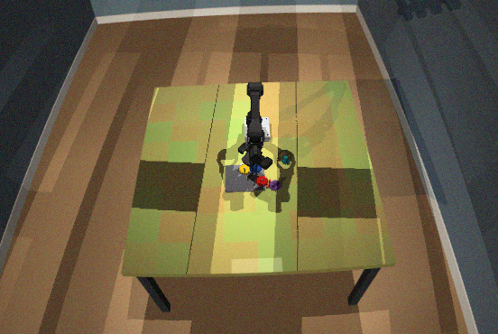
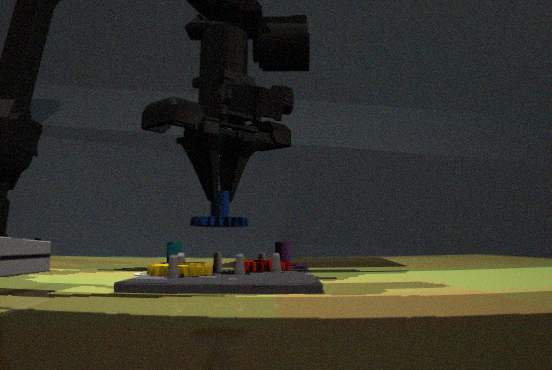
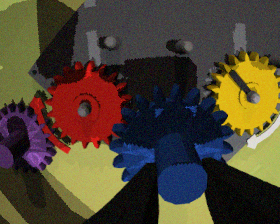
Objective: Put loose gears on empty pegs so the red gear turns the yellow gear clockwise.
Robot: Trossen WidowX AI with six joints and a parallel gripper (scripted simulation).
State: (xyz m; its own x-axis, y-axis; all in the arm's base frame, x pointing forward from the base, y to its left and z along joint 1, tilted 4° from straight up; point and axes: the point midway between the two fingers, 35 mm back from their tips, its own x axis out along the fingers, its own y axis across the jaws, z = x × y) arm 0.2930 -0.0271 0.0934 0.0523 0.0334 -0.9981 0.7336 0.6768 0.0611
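Now: the grey board 10 mm ahead of my gripper tip, 60 mm to the right of it and 80 mm below it. Round my gripper tip: yellow gear: 40 mm behind, 50 mm to the right, 70 mm below; blue gear: 10 mm below; red gear: 50 mm ahead, 30 mm to the left, 70 mm below.
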